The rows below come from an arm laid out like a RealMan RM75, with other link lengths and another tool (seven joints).
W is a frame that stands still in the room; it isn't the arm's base.
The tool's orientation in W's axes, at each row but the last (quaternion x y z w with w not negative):
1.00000 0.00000 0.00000 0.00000
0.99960 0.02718 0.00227 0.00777
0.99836 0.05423 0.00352 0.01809
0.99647 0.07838 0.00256 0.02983
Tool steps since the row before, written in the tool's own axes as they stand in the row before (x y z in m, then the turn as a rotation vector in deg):
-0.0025 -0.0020 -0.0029 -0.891 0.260 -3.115
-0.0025 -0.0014 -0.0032 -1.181 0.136 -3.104
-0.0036 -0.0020 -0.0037 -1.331 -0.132 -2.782
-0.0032 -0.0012 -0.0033 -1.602 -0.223 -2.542
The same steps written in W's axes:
-0.0025 0.0020 0.0029 -0.891 -0.260 3.115
-0.0026 0.0013 0.0032 -1.187 -0.152 3.101
-0.0038 0.0017 0.0036 -1.362 0.086 2.769
-0.0034 0.0009 0.0032 -1.642 0.119 2.523

